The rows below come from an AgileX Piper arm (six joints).
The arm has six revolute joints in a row. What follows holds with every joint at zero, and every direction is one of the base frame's.
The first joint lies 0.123 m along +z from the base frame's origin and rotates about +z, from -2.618 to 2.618 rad.
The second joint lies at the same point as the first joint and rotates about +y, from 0 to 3.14 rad.
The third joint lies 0.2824 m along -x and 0.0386 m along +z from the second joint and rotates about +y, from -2.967 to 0 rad.
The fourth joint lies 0.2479 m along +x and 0.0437 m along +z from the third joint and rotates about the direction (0.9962, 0, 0.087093), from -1.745 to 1.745 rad.
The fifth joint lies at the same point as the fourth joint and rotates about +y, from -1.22 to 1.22 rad.
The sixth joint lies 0.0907 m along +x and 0.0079 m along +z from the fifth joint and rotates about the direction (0.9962, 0, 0.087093), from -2.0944 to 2.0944 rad.
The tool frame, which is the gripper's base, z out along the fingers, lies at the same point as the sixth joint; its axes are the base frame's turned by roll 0, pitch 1.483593 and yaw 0 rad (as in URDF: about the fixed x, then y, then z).
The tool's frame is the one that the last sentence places.
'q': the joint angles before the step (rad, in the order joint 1, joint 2, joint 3, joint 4, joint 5, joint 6). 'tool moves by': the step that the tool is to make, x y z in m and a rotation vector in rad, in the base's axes. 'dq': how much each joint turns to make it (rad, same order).
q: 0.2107 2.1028 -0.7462 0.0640 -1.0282 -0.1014
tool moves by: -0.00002 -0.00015 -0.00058 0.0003 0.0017 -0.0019
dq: 0.0000 0.0016 0.0000 0.0020 0.0000 0.0001
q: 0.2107 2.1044 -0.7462 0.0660 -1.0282 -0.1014
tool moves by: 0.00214 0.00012 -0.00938 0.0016 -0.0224 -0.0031
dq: 0.0000 0.0450 -0.0100 0.0022 -0.0573 0.0000
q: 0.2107 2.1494 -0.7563 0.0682 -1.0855 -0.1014
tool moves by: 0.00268 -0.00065 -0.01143 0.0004 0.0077 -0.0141
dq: 0.0000 0.0441 -0.0163 0.0142 -0.0204 0.0000
